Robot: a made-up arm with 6 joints.
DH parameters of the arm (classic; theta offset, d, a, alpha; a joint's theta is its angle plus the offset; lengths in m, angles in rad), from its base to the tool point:
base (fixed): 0 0.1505 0 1.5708
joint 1: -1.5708 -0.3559 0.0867 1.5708
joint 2: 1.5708 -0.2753 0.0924 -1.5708
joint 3: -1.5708 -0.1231 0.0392 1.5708
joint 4: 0 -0.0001 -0.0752 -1.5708
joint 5: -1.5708 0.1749 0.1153 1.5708
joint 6: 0 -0.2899 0.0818 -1.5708
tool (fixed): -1.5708 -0.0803 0 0
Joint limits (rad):
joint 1: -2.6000..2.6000
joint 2: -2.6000..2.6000
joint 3: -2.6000..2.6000
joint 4: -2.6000..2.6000
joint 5: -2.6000..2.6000
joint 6: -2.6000..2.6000
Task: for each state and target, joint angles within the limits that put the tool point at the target. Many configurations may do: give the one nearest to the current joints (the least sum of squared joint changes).
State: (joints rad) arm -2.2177 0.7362 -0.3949 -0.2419 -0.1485 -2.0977
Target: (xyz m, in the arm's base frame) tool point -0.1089 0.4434 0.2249
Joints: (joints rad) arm -2.5779 0.5516 -0.4442 -0.2175 -0.2432 -2.4846
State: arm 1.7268 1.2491 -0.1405 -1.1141 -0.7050 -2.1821
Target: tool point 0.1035 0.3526 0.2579
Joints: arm 2.2756 1.1997 0.0777 -0.3636 -0.6171 -2.2842
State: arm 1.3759 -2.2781 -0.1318 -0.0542 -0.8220 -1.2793
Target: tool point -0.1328 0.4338 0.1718
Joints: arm 2.0869 -2.2292 -0.0906 -0.7207 -0.4042 -1.2009
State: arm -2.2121 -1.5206 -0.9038 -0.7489 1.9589 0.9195
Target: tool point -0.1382 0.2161 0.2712
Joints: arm -1.7190 -1.2915 -1.2972 -0.7101 2.3408 1.1273
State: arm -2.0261 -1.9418 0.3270 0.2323 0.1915 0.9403
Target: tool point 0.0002 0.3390 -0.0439
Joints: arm -2.3376 -1.3686 -0.0281 0.1869 -0.2896 0.6589
